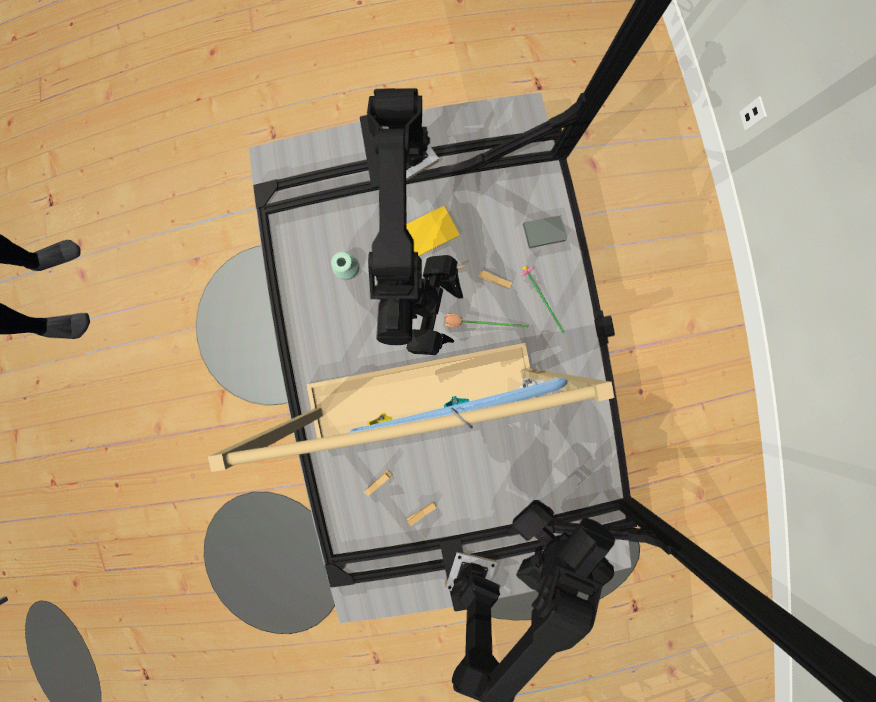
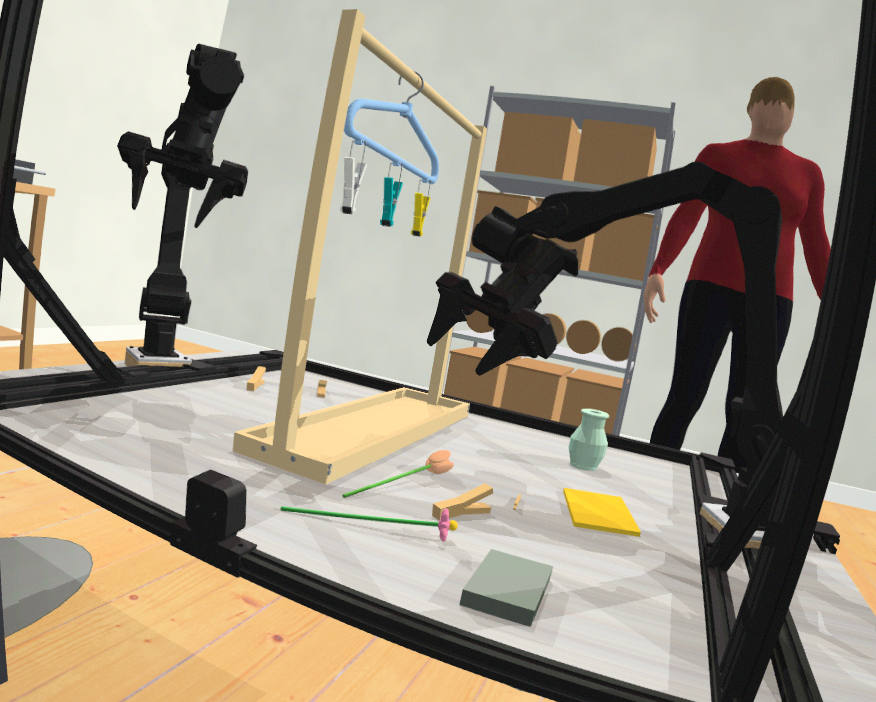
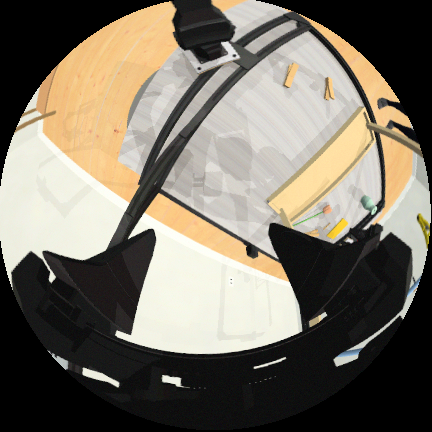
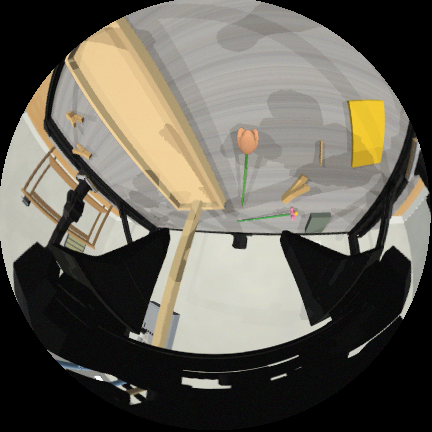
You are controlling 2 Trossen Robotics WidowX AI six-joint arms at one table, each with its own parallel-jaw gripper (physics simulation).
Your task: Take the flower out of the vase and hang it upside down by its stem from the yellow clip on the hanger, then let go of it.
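Places are measured from the left arm's base along level axes (x down, y back, z left), in metres.
Pixels of known places: left gripper, fingertip midpoint: [image 1: 566, 525] [image 2: 164, 218] [image 3: 212, 231]; right gripper, fingertip midpoint: [image 1: 456, 319] [image 2: 451, 358] [image 3: 344, 235] [image 4: 227, 235]; left arm's base, link origin: [image 1: 471, 576] [image 2: 158, 353] [image 3: 207, 49] [image 4: 85, 183]; right arm's base, link origin: [image 1: 409, 152].
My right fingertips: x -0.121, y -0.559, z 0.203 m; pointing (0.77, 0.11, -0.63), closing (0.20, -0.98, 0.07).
Observation:
Ahead of a thing's pixels: the offset from my right fingertips to its top centre. "spot": to the spot under its first point.
The pale green vase {dx +0.065, dy -0.057, dz +0.271 m} [image 1: 344, 267] [image 2: 588, 442] [image 3: 367, 203] stands upright with no flower showing in its mouth. An orange tulip {dx +0.124, dy -0.022, dz -0.071 m} [image 1: 453, 320] [image 2: 439, 461] [image 3: 327, 209] [image 4: 247, 141] and a pink flower {spot: dx +0.124, dy -0.160, dz -0.127 m} [image 1: 527, 271] [image 2: 443, 524] [image 4: 293, 213] lie on the table. The yellow clip {dx -0.246, dy +0.204, dz +0.076 m} [image 1: 380, 419] [image 2: 418, 212] hangs from the blue hanger {spot: dx -0.301, dy +0.086, dz -0.120 m} [image 2: 376, 103], beside the teal and white clips. My right gripper [image 2: 454, 358] [image 4: 227, 235] is open and empty, above the table near the rack. My left gripper [image 2: 166, 217] [image 3: 212, 231] is open and empty, raised on the rack's other side.
The wooden rack [image 1: 292, 446] [image 2: 314, 241] stands across the table between the arms. A yellow square {spot: dx +0.147, dy -0.199, dz +0.104 m} [image 1: 434, 229] [image 2: 601, 511] [image 4: 369, 133], a grey-green block {dx +0.138, dy -0.268, dz -0.145 m} [image 1: 544, 231] [image 2: 506, 587] and several small wooden pieces lie on the table. A black frame [image 2: 343, 614] edges it.

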